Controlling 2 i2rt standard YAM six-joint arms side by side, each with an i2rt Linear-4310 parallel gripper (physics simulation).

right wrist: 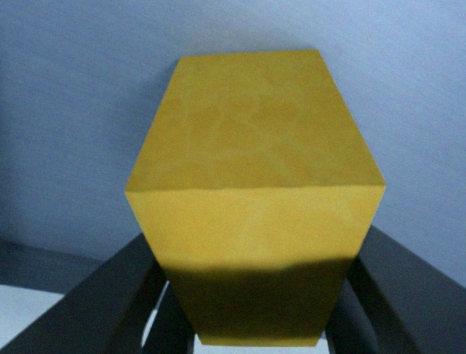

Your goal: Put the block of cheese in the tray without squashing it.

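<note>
The block of cheese (pixel 255 130) is a large yellow block in the middle of the right wrist view, its sides looking flat and not visibly dented. My right gripper (pixel 252 186) is shut on it, with one dark finger against each side. The block is over the blue-grey tray (pixel 65 140), whose bare inner surface shows around it, with a soft shadow beside the block's far left edge. Whether the block's underside touches the tray is hard to tell. My left gripper does not show.
A darker blue edge band (pixel 45 262) of the tray runs along the lower left. Beyond it, a pale white surface (pixel 27 307) shows at the bottom left corner and in small gaps near the fingers.
</note>
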